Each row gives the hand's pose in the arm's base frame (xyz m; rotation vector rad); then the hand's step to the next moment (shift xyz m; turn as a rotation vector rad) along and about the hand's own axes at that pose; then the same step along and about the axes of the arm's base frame.
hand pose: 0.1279 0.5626 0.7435 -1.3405 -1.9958 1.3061
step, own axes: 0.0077 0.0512 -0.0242 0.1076 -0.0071 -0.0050
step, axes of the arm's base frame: 0.0398 0.0235 -0.0337 -0.0492 0.0957 -0.0088
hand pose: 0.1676 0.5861 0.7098 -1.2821 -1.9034 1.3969
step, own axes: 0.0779 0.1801 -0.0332 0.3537 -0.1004 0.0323
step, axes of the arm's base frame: 0.0641 0.0939 -0.1634 -0.2316 0.2865 0.0223
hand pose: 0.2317 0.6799 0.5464 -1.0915 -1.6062 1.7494
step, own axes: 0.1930 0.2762 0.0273 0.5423 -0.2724 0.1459
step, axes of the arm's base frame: -0.0877 0.0980 -0.3114 -0.4518 0.4046 0.1472
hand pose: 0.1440 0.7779 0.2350 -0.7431 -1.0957 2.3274
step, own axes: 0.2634 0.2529 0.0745 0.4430 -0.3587 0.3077
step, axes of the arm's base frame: -0.2888 -0.0278 -0.2339 -0.4661 0.3055 0.3301
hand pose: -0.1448 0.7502 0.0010 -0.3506 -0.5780 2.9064
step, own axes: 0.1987 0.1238 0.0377 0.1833 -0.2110 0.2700
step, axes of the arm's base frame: -0.2138 -0.0871 -0.0540 -0.2229 0.1327 0.2893
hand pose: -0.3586 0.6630 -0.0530 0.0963 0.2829 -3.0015
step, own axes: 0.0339 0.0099 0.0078 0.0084 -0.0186 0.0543
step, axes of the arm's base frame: -0.0327 -0.0151 0.0033 -0.0135 0.0068 0.0560
